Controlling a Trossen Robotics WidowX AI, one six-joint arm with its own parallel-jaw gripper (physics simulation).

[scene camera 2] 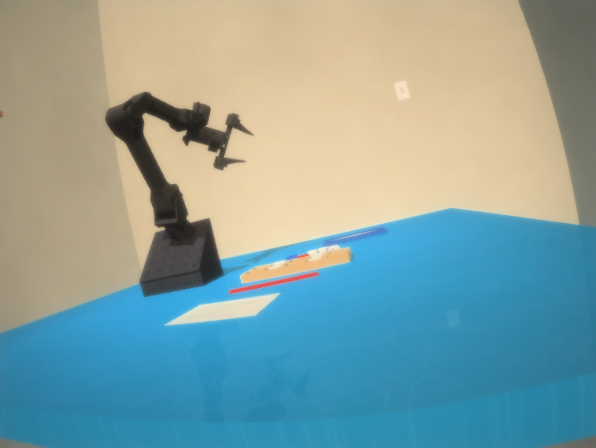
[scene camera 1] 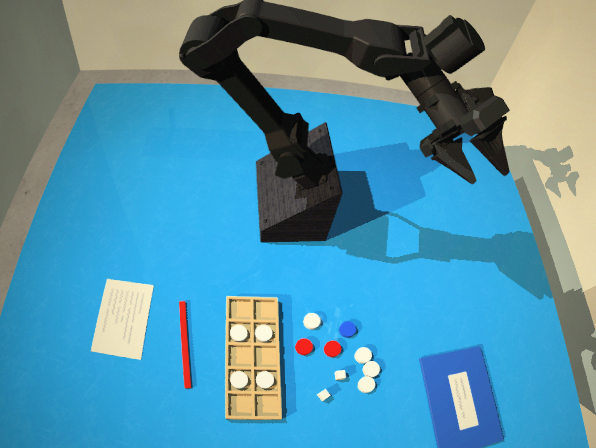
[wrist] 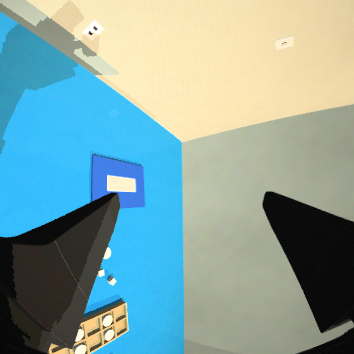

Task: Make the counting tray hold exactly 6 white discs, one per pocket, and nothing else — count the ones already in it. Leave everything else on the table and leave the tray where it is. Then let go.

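Note:
The wooden counting tray [scene camera 1: 279, 350] [scene camera 2: 300, 266] [wrist: 117, 336] has two columns of five pockets. In scene camera 1, white discs [scene camera 1: 239, 333] [scene camera 1: 264, 333] fill its second row from the base side, and white discs [scene camera 1: 239, 380] [scene camera 1: 265, 379] fill its fourth row; the other pockets are empty. A loose white disc [scene camera 1: 312, 321] lies right of the tray. Farther right, white discs [scene camera 1: 363, 355] [scene camera 1: 371, 369] [scene camera 1: 366, 384] lie in a close group of three. My gripper [scene camera 1: 490, 178] [scene camera 2: 249, 148] [wrist: 193, 199] is open and empty, high above the table and away from the tray.
Red discs [scene camera 1: 304, 346] [scene camera 1: 332, 348], a blue disc [scene camera 1: 348, 329] and white cubes [scene camera 1: 340, 375] [scene camera 1: 324, 395] lie among the loose discs. A blue book [scene camera 1: 437, 395] [wrist: 132, 197] lies far right; a red stick [scene camera 1: 185, 345] and paper [scene camera 1: 122, 320] lie left of the tray.

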